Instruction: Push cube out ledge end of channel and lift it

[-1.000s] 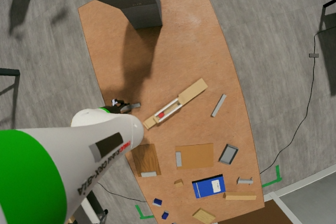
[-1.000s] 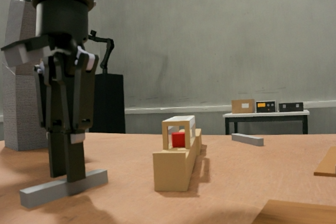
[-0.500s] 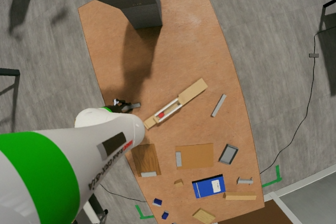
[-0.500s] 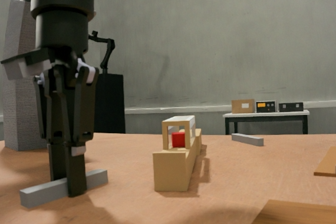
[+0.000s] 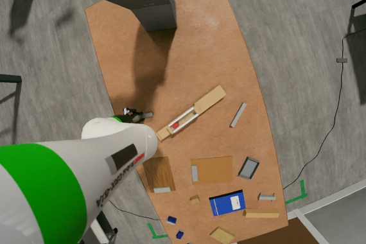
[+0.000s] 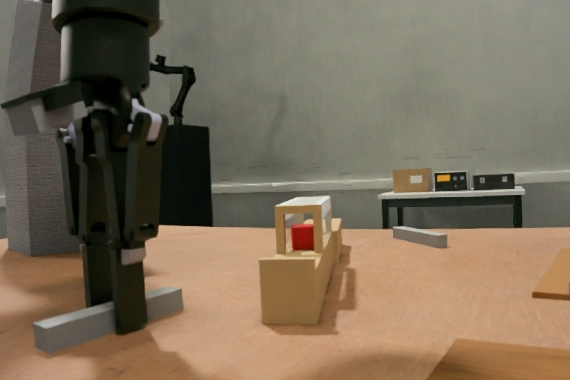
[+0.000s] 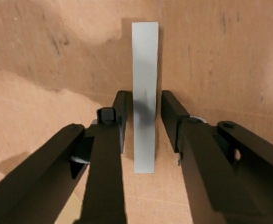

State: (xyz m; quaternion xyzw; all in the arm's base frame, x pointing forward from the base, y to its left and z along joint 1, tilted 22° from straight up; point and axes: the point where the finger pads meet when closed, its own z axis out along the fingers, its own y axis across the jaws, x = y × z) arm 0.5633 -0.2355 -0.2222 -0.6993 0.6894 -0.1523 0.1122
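The grey bar is 30 mm below my hand. From my hand the other things lie so: thin grey stick: 110 mm ahead, 520 mm to the left, 30 mm below; red cube: 80 mm ahead, 190 mm to the left, 20 mm above; channel: 60 mm ahead, 230 mm to the left, 20 mm above.
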